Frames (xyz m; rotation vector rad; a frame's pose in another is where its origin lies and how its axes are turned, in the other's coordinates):
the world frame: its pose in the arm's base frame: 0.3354 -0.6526 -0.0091 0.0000 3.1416 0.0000
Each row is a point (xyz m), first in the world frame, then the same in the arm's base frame.
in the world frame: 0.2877 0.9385 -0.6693
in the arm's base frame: 0.0477 0.2859 0.6602
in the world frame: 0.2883 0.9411 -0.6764
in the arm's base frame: 0.0471 0.2885 0.6673
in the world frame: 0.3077 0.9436 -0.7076
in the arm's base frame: 0.0277 0.2910 0.6985
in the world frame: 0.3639 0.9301 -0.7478
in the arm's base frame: -0.0285 0.2775 0.7387
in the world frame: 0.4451 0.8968 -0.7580
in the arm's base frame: -0.1097 0.2442 0.7489
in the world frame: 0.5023 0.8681 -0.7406
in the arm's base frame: -0.1669 0.2155 0.7315
